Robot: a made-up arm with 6 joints.
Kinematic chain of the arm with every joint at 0, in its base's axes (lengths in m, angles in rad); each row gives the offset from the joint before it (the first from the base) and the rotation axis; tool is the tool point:
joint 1: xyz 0 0 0.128 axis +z
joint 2: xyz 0 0 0 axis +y
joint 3: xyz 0 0 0.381 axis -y
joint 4: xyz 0 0 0 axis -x
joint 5: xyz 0.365 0 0 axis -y
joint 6: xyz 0 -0.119 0 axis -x
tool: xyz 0 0 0
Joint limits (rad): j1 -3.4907..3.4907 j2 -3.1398..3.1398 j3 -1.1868..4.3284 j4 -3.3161..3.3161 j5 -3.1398..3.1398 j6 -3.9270..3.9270
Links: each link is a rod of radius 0.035 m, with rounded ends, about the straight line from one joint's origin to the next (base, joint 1, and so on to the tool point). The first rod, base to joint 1, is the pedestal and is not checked.
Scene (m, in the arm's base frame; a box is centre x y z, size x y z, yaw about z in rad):
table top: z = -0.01
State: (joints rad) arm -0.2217 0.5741 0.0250 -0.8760 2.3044 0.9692
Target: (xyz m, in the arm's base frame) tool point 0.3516 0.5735 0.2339
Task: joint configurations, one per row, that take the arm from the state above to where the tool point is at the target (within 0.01 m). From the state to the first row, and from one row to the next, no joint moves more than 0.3 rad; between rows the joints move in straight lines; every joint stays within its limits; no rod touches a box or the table.
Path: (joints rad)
1: 0.0471 0.6491 0.1995 -0.8927 2.3044 0.9692
2: 0.3160 0.7241 0.3741 -0.9093 2.3044 0.9692
3: 0.5848 0.7991 0.5486 -0.9260 2.3044 0.9692
4: 0.8537 0.8740 0.7232 -0.9427 2.3044 0.9692
5: 1.1225 0.9490 0.8977 -0.9593 2.3044 0.9692

